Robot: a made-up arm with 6 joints. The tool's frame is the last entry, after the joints.
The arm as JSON. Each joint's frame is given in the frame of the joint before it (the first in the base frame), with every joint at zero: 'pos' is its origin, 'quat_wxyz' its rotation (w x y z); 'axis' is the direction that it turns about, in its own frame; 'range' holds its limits. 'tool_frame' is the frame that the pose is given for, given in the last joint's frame.
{
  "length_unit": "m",
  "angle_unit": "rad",
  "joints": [
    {
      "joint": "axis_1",
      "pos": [
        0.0,
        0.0,
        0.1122
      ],
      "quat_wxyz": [
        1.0,
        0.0,
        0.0,
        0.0
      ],
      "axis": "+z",
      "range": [
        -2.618,
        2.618
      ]
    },
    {
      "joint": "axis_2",
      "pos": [
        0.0,
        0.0,
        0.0
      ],
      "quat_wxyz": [
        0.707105,
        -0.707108,
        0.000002,
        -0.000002
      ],
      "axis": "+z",
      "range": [
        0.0,
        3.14
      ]
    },
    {
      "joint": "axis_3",
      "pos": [
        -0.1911,
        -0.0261,
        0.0
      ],
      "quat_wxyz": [
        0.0,
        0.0,
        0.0,
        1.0
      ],
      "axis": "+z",
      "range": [
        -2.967,
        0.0
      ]
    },
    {
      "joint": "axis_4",
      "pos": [
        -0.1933,
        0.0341,
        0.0
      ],
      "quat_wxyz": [
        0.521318,
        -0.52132,
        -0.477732,
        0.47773
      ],
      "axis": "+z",
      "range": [
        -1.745,
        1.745
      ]
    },
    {
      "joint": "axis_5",
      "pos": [
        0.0,
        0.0,
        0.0
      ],
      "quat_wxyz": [
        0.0,
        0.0,
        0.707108,
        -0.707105
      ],
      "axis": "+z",
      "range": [
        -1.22,
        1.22
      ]
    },
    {
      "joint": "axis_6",
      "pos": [
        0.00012,
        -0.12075,
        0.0
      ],
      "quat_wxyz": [
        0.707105,
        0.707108,
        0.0,
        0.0
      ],
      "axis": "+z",
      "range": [
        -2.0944,
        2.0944
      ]
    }
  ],
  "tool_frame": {
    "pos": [
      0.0,
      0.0,
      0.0
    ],
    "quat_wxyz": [
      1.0,
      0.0,
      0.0,
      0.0
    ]
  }
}
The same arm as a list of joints. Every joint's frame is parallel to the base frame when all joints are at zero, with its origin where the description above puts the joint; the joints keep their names.
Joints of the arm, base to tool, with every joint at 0 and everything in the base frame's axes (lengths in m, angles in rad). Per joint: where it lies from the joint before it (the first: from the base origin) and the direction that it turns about. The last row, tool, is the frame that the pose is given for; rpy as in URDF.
axis_1: xyz 0 0 0.1122 axis +z
axis_2: xyz 0 0 0 axis +y
axis_3: xyz -0.1911 0 0.0261 axis +y
axis_4: xyz 0.1933 0 0.0341 axis 0.9962 0 0.0871
axis_5: xyz 0 0 0 axis +y
axis_6: xyz 0.1203 0 0.0104 axis 0.9962 0 0.0871
tool: xyz 0 0 0 rpy 0 1.4836 -0.0001
Joint limits (rad, base to tool): -2.618..2.618 0..3.14 -2.967..0 -1.745..1.745 -1.22..1.22 -2.0944..2.0944

